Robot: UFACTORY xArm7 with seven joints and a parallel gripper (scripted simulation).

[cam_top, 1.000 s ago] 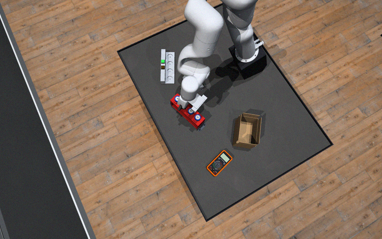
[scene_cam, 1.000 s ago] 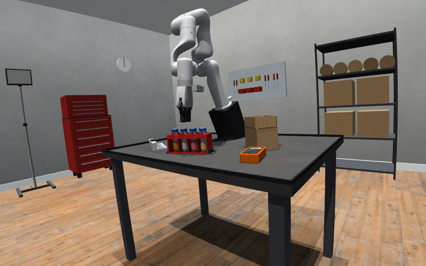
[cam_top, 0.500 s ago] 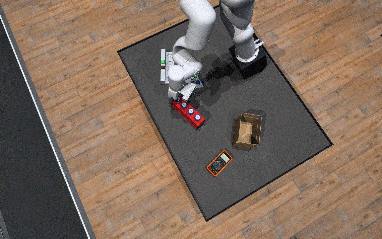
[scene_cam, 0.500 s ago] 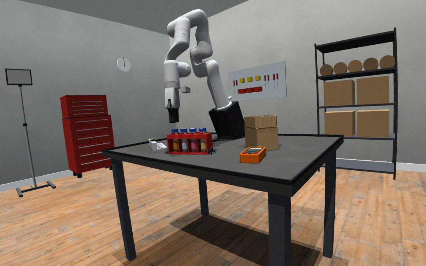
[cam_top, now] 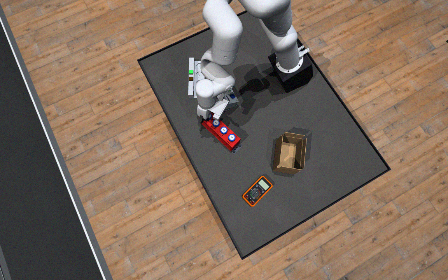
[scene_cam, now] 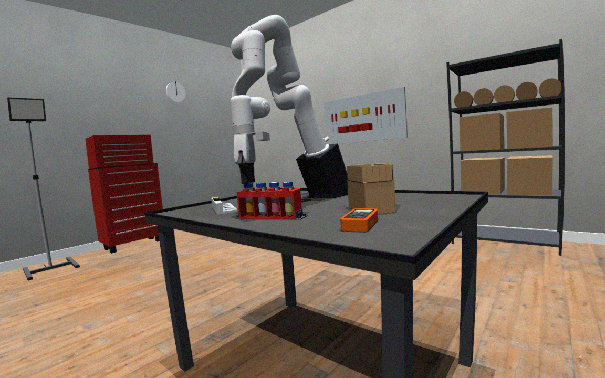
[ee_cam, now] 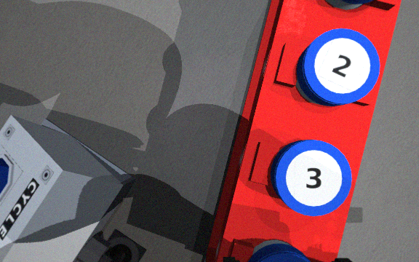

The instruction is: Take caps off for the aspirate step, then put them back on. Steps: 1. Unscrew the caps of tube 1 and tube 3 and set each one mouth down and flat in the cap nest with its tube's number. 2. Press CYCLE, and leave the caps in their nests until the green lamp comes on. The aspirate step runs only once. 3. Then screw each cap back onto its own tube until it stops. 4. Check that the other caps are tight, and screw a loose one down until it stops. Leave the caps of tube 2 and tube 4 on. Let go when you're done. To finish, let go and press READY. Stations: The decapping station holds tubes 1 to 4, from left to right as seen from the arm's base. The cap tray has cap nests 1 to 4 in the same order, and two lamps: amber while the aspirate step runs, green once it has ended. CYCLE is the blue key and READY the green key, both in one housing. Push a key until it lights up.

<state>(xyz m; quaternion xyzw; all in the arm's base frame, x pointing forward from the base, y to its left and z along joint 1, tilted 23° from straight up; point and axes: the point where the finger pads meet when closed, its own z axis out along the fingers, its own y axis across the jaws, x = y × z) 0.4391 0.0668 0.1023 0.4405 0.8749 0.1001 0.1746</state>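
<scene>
Now: hand 16 cm past the green key, 11 cm to the left of it and 8 cm above it. Round my hand: blue key (16 cm behind, 7 cm to the right, 8 cm below); key housing (14 cm behind, 9 cm to the right, 9 cm below); orange multimeter (8 cm behind, 42 cm to the left, 12 cm below).
</scene>
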